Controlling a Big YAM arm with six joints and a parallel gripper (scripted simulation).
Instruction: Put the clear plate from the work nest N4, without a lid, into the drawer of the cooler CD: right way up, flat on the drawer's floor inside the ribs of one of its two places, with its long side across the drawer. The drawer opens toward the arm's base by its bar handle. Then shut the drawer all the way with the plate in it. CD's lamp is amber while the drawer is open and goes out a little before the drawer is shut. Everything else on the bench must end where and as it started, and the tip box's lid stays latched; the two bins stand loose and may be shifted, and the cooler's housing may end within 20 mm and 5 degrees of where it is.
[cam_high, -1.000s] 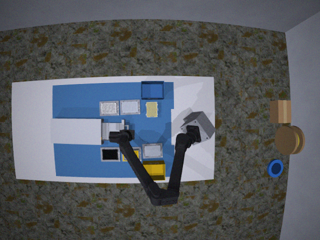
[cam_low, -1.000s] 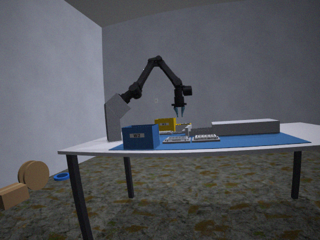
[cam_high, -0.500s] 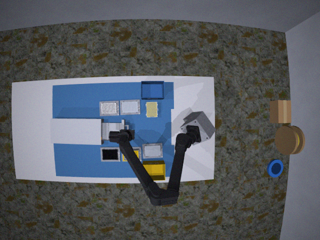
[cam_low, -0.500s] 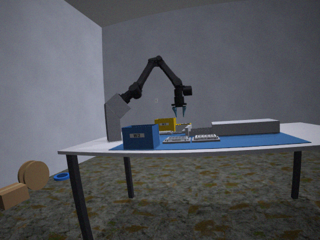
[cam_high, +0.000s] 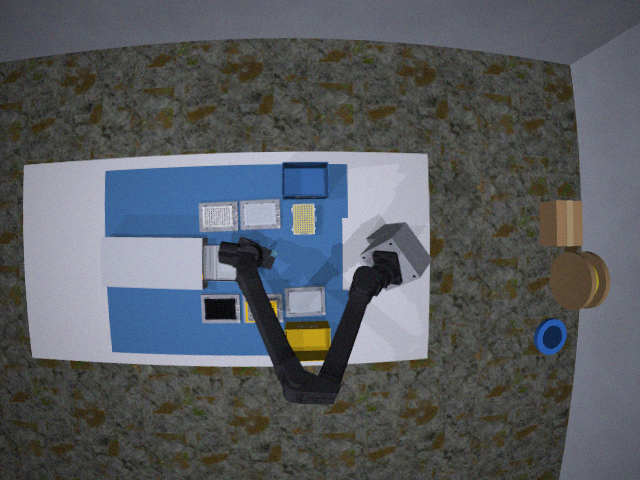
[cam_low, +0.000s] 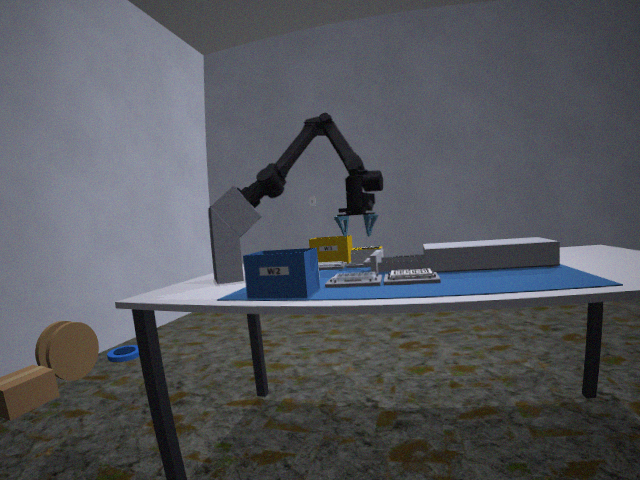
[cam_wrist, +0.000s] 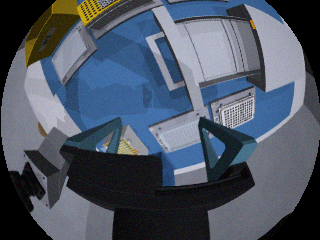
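Right now my hand is 2 cm short of the clear plate, 15 cm to the left of it and 12 cm above it. The rest, counted from my hand: drawer: 18 cm ahead, 6 cm to the left, 12 cm below; yellow rack: 2 cm behind, 23 cm to the left, 9 cm below; grey nest: 2 cm ahead, 15 cm to the right, 14 cm below.
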